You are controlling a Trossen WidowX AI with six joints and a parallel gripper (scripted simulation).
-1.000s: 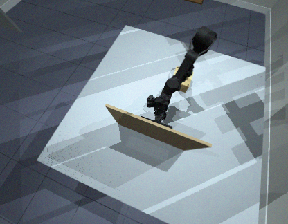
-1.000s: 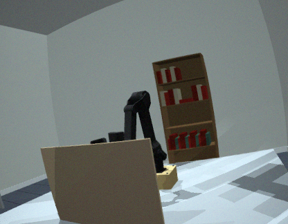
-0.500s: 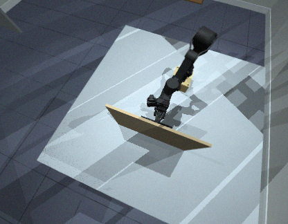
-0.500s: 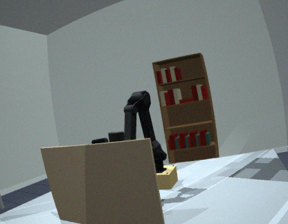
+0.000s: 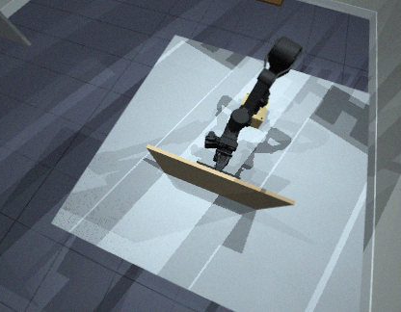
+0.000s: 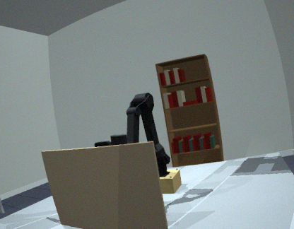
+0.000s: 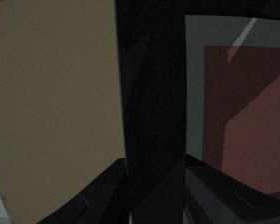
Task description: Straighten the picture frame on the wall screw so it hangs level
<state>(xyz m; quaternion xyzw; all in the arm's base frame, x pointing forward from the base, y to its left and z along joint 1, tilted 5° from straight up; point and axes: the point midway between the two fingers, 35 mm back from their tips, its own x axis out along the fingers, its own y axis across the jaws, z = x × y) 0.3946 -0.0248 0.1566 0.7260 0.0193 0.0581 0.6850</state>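
The picture frame is 5 cm below my gripper tip. Also, from my gripper tip: tan wall panel: 2 cm ahead, 7 cm below.
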